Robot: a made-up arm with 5 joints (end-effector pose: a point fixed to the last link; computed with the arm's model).
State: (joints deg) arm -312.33 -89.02 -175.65 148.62 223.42
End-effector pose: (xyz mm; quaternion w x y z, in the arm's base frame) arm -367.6 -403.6 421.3 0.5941 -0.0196 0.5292 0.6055
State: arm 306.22 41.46 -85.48 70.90 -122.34
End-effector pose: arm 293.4 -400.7 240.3 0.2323 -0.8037 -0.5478 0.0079
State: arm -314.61 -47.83 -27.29 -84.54 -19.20
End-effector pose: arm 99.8 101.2 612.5 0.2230 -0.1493 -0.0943 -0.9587
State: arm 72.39 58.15 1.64 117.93 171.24
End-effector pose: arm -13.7 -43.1 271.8 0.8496 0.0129 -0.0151 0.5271
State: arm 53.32 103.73 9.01 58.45 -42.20
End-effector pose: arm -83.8 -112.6 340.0 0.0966 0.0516 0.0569 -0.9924
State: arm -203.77 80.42 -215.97 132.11 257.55
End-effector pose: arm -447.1 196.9 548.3 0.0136 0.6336 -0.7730 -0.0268
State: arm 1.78 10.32 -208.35 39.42 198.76
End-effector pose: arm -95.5 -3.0 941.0 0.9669 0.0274 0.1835 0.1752
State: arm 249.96 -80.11 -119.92 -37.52 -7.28
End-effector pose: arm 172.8 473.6 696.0 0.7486 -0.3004 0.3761 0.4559
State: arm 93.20 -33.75 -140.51 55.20 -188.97
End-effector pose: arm 6.2 -111.2 978.0 0.6394 -0.3946 0.3185 0.5780
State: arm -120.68 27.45 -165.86 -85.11 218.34
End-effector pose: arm -122.3 -206.2 841.9 0.6991 -0.3645 -0.0675 -0.6114
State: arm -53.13 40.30 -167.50 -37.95 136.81
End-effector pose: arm 229.6 -306.2 827.1 0.6615 0.0112 0.1287 -0.7388
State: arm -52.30 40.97 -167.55 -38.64 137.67
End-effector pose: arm 236.8 -306.4 822.4 0.6723 0.0112 0.1281 -0.7290
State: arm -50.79 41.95 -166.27 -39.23 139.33
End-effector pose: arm 254.0 -311.3 811.2 0.6909 0.0126 0.1425 -0.7087
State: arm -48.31 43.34 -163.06 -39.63 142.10
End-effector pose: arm 285.8 -320.8 789.4 0.7183 0.0163 0.1785 -0.6723
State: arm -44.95 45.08 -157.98 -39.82 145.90
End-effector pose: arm 331.1 -330.5 755.1 0.7496 0.0223 0.2348 -0.6185
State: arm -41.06 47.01 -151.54 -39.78 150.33
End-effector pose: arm 384.1 -334.6 708.4 0.7762 0.0304 0.3049 -0.5509
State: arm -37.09 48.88 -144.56 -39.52 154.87
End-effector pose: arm 435.8 -329.4 654.2 0.7916 0.0397 0.3790 -0.4777
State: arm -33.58 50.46 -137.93 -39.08 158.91
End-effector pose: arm 477.7 -317.2 600.3 0.7934 0.0489 0.4470 -0.4101
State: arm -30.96 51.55 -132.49 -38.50 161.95
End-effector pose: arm 505.8 -303.4 555.7 0.7858 0.0567 0.5010 -0.3582
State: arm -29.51 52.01 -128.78 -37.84 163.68
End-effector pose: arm 520.1 -294.4 527.2 0.7751 0.0620 0.5366 -0.3277
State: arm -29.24 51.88 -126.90 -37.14 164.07
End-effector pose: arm 523.7 -293.2 516.1 0.7662 0.0647 0.5543 -0.3187
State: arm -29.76 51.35 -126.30 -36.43 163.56
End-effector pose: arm 520.9 -297.8 517.3 0.7598 0.0654 0.5599 -0.3241
